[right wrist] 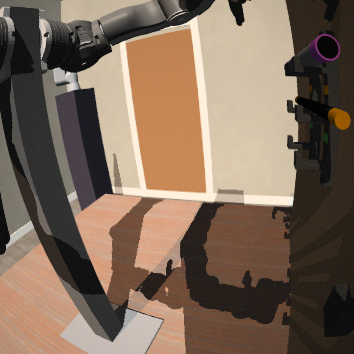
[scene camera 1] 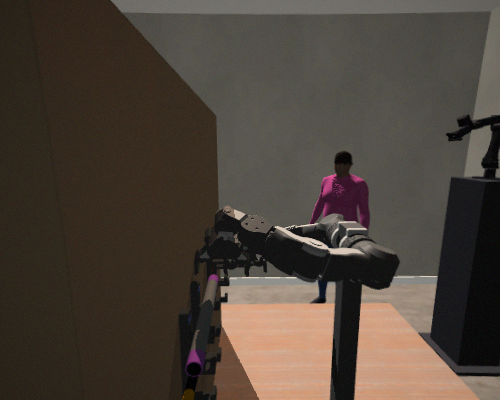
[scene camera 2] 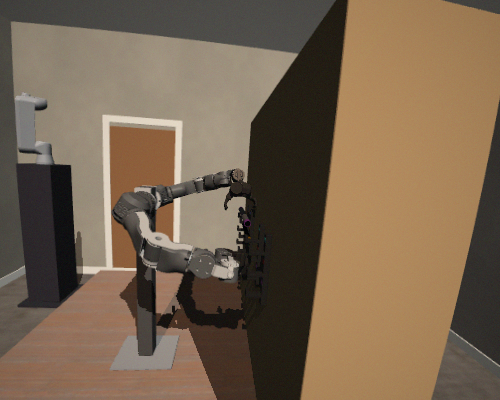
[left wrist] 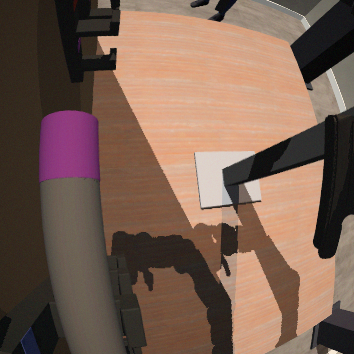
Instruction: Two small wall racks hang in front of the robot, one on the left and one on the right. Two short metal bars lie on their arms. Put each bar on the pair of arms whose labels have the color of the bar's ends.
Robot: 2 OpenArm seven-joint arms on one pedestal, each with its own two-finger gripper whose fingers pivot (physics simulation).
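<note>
A grey bar with magenta ends (scene camera 1: 202, 320) (scene camera 2: 245, 217) (left wrist: 75, 230) (right wrist: 325, 47) lies along the upper part of the left rack (right wrist: 327, 160). My left gripper (scene camera 2: 240, 206) (right wrist: 285, 10) is open above this bar, apart from it; one finger shows at the right of the left wrist view. A dark bar with an orange end (right wrist: 341, 119) lies lower on the left rack; its end also shows in scene camera 1 (scene camera 1: 188, 394). The right rack (left wrist: 69, 50) carries red and purple labels. My right gripper (scene camera 2: 240, 265) is open and empty, low near the wall; its fingers are mostly hidden.
The brown wall panel (scene camera 1: 135, 200) (scene camera 2: 300, 175) stands directly behind the racks. Hooked rack arms stick out toward the robot. The pedestal (scene camera 1: 346, 340) (scene camera 2: 146, 310) stands on the wooden floor behind the grippers. A person (scene camera 1: 345, 195) and dark plinths (scene camera 1: 465, 280) (scene camera 2: 45, 230) stand farther away.
</note>
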